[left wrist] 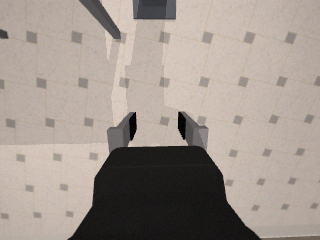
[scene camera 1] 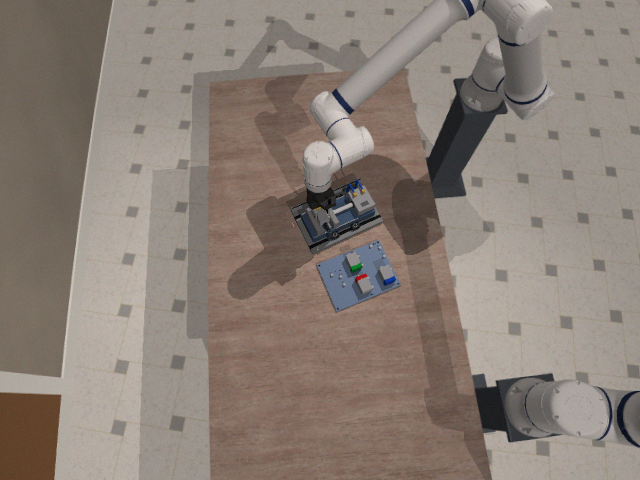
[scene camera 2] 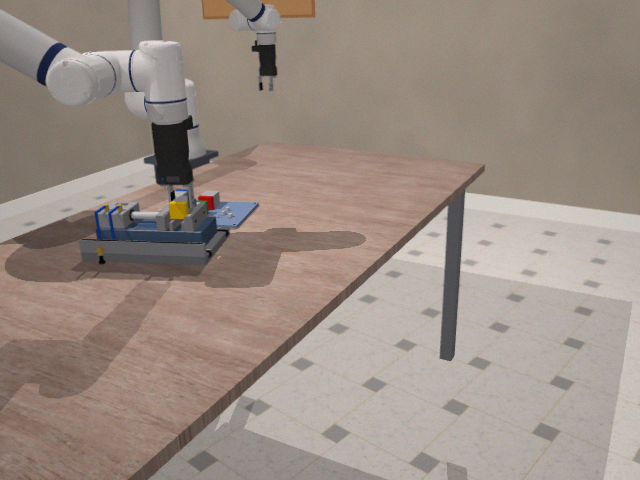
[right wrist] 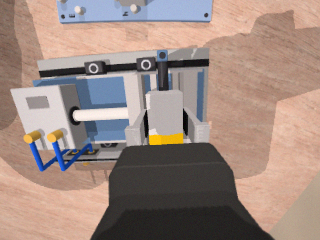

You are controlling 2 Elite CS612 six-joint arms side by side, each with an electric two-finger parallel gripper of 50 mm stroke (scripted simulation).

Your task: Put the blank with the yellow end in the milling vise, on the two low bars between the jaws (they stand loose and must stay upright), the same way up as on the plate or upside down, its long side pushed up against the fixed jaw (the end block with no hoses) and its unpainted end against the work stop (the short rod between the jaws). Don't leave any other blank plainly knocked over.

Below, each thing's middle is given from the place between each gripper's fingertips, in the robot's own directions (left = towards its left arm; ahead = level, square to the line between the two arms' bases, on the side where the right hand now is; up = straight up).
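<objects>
With the yellow-ended blank (right wrist: 164, 108), I find my right hand 2 cm above it. The moving jaw (right wrist: 135, 92) is 3 cm behind my right hand, 2 cm to the right of it and 4 cm below it, while the hosed end block (right wrist: 61, 98) is 15 cm behind that right hand, 7 cm to the right of it and likewise 4 cm below it. As for the blue plate (scene camera 2: 241, 210), it is 20 cm to the left of my right hand, 14 cm behind it and 12 cm below it. Going by its middle, the yellow-ended blank is nearer to my right hand than to my left hand.
Taking the blue plate again, my left hand is 106 cm to the left of it, 64 cm short of it and 17 cm above it. Counted from my left hand, the yellow-ended blank is 78 cm ahead, 126 cm to the right and 8 cm below. The moving jaw is 74 cm ahead of my left hand, 127 cm to the right of it and 10 cm below it, and the hosed end block is 63 cm ahead of this left hand, 133 cm to the right of it and also 10 cm below it. By its middle, the hosed end block is nearer to my right hand than to my left hand.
</objects>
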